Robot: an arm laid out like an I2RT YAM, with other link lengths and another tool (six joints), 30 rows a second.
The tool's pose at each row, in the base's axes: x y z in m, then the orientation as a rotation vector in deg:
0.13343 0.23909 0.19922 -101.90 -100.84 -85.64
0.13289 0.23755 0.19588 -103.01 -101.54 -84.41
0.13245 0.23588 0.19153 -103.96 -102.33 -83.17
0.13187 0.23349 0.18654 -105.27 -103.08 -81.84
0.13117 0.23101 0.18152 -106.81 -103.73 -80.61
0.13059 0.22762 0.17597 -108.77 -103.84 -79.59
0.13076 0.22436 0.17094 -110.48 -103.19 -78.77
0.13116 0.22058 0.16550 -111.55 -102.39 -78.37
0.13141 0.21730 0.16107 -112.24 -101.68 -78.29
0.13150 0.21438 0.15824 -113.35 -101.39 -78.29
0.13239 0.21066 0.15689 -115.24 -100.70 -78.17
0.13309 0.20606 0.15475 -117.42 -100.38 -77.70
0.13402 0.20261 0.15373 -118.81 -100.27 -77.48
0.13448 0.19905 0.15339 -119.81 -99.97 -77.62
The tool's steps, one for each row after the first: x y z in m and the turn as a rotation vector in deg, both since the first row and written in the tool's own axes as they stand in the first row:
-0.00333 -0.00165 0.00011 0.39 -1.21 0.03
-0.00753 -0.00366 0.00062 0.84 -2.36 -0.02
-0.01261 -0.00590 0.00083 1.19 -3.75 0.01
-0.01775 -0.00824 0.00092 1.34 -5.26 0.09
-0.02387 -0.01050 0.00062 1.16 -6.80 0.51
-0.02969 -0.01191 0.00055 0.95 -7.84 1.37
-0.03620 -0.01319 0.00039 0.74 -8.33 2.14
-0.04161 -0.01425 0.00007 0.49 -8.54 2.72
-0.04555 -0.01477 -0.00078 -0.02 -9.19 3.00
-0.04906 -0.01371 -0.00252 -0.81 -10.25 3.65
-0.05366 -0.01297 -0.00466 -1.51 -11.71 4.14
-0.05676 -0.01179 -0.00633 -2.02 -12.67 4.35
-0.05930 -0.01066 -0.00862 -2.58 -13.23 4.55

